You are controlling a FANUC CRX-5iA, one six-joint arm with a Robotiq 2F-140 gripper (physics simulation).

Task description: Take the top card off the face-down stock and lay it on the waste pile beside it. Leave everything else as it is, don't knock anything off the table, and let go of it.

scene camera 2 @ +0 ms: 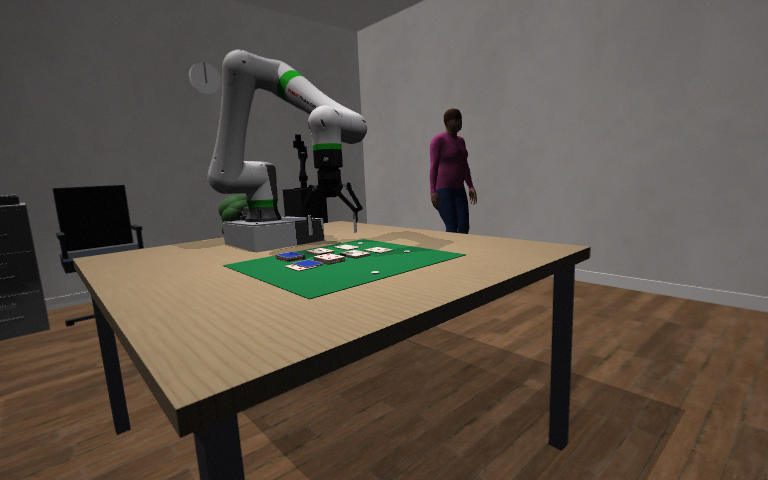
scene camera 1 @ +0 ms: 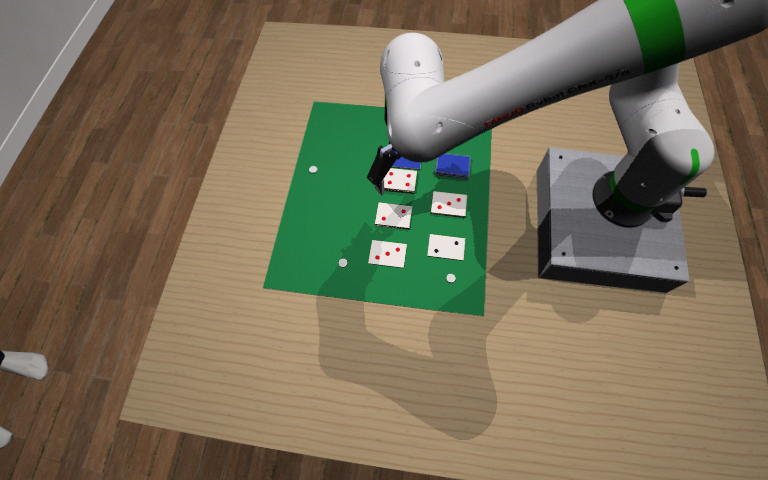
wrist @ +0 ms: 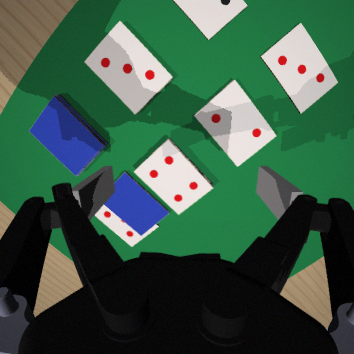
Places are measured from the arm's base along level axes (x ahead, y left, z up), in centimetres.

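Pixels of known places: gripper, fingertip midpoint: (scene camera 2: 333,233) (scene camera 1: 402,174) (wrist: 184,178); arm's base, link origin: (scene camera 2: 263,220) (scene camera 1: 622,199).
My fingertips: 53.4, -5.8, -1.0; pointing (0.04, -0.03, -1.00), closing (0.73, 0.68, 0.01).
Note:
Ahead of a thing's pixels: the offset from my fingertips to its middle, as dx, dy, dz. Level surfaces: height alone.
The face-down stock {-13.7, -8.5, -7.2} (scene camera 1: 453,165) (scene camera 2: 289,256) (wrist: 67,135) is a blue-backed stack on the green mat. A single blue-backed card {-0.5, -10.7, -8.1} (scene camera 1: 406,163) (scene camera 2: 309,263) (wrist: 135,204) lies face down on the waste pile, shifted sideways towards the four-dot pile. A strip of the white, red-dotted waste pile {-0.1, -13.8, -8.4} (scene camera 2: 294,267) (wrist: 132,239) shows beyond the blue card's edge. My gripper (scene camera 2: 333,224) (wrist: 184,178) is wide open and empty, raised above the cards. In the wrist view the left finger partly overlaps the waste pile's corner. In scene camera 1 the arm hides part of the gripper and the waste pile.
A four-dot pile {+0.9, -3.2, -7.2} (scene camera 1: 399,180) (wrist: 173,176) lies close beside the blue card. Other face-up piles include a two-red-dot pile {+1.9, +7.4, -7.8} (scene camera 1: 393,215) (wrist: 235,122) and a three-dot pile {-12.5, +3.5, -7.8} (scene camera 1: 449,204) (wrist: 128,67). White discs, one at the left (scene camera 1: 313,169), lie on the green mat {dz -8.6} (scene camera 1: 300,243).

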